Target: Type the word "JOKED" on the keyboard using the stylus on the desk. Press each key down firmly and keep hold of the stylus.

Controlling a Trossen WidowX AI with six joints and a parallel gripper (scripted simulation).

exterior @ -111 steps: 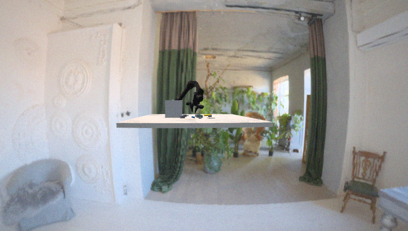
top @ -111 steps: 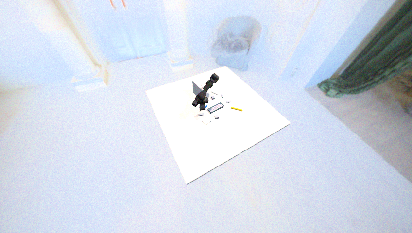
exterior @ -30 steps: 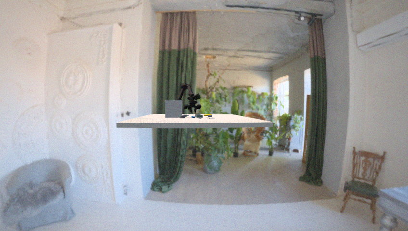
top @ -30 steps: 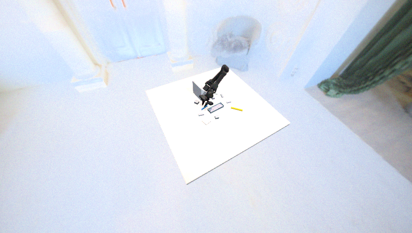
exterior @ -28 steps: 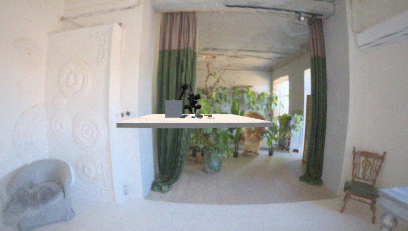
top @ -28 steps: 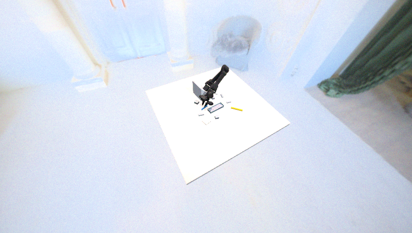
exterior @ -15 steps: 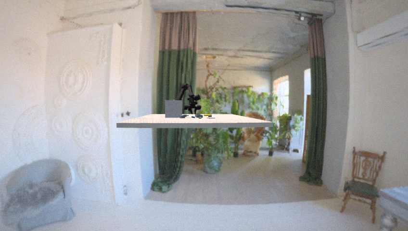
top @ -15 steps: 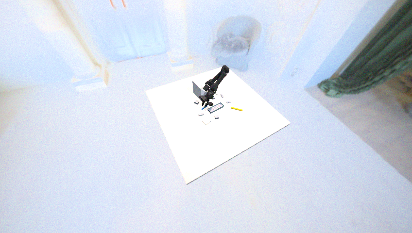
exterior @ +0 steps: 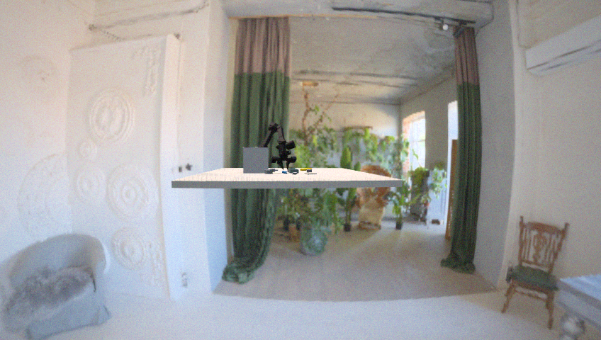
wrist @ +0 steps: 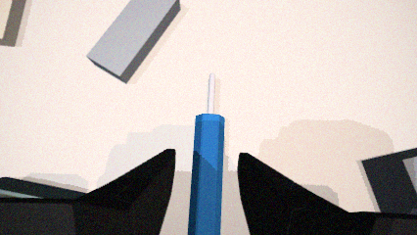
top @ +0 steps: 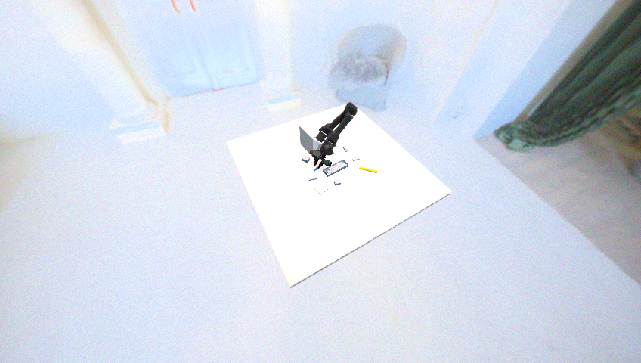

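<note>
My gripper tip is now 10 mm to the left of the blue stylus and 20 mm above it. Also, from my gripper tip: J key 70 mm ahead, 70 mm to the left, 20 mm below; then yellow stick 190 mm ahead, 350 mm to the left, 20 mm below; then beige pad 180 mm ahead, 60 mm to the right, 30 mm below.
</note>
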